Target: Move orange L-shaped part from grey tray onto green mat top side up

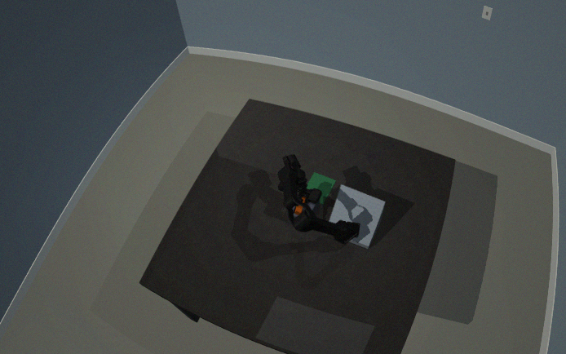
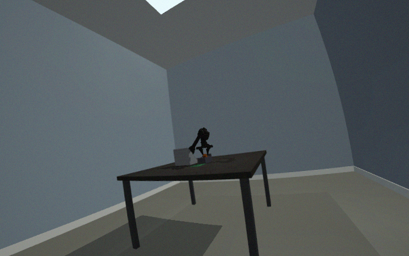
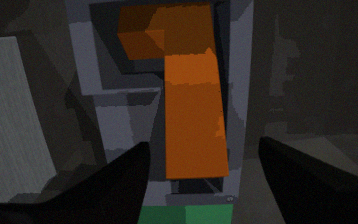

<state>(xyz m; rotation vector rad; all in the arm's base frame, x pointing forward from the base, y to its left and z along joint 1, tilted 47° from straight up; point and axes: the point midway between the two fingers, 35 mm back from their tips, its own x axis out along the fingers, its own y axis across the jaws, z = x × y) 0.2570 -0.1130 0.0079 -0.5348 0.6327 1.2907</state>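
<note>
Right now the orange L-shaped part is 2 cm behind my gripper tip, 4 cm to the left of it and 4 cm below it. Round my gripper tip: green mat 4 cm behind, 14 cm to the right, 10 cm below.
</note>
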